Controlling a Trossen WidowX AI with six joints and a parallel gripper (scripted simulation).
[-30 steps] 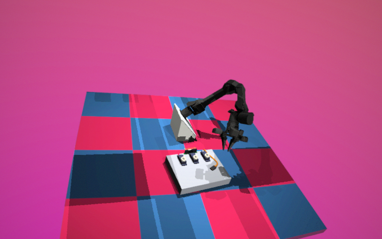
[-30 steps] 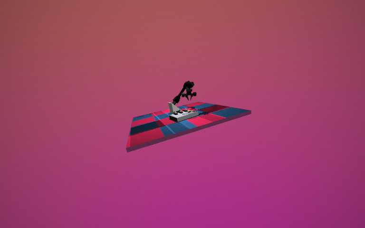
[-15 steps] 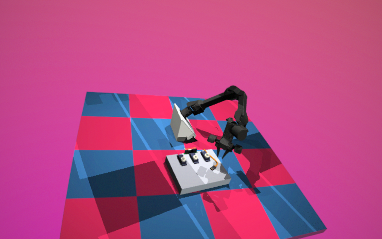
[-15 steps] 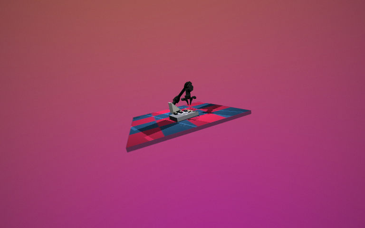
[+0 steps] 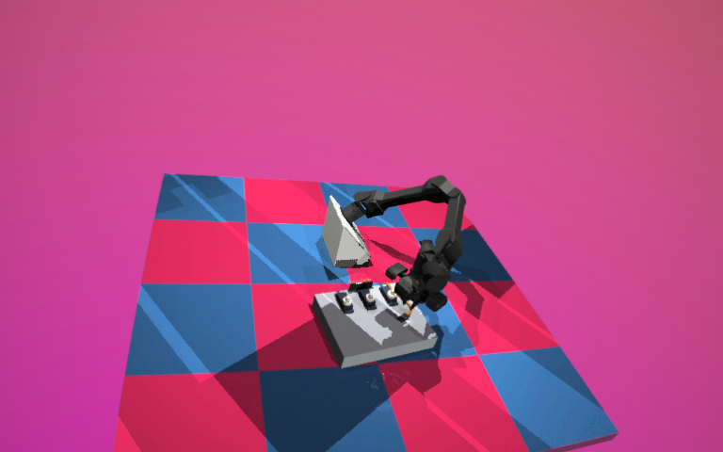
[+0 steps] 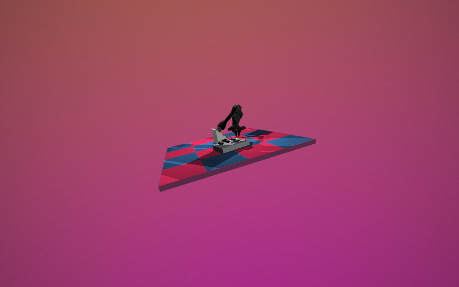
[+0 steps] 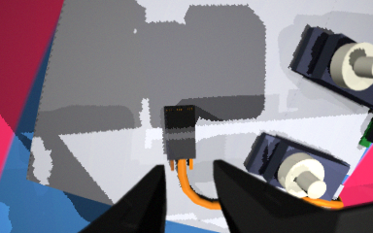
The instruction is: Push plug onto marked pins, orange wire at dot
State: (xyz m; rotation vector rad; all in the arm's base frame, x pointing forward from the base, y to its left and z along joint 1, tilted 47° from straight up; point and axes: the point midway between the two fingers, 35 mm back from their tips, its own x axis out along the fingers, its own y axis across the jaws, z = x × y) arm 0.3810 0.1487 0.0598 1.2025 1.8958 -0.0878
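The white band lies 13 cm to the right of my gripper tip, 11 cm behind it and 2 cm below it. The rest, counted from my gripper tip: red dot 13 cm to the right, 11 cm behind, 2 cm below; grey holder 8 cm to the right, 7 cm below, 4 cm ahead.
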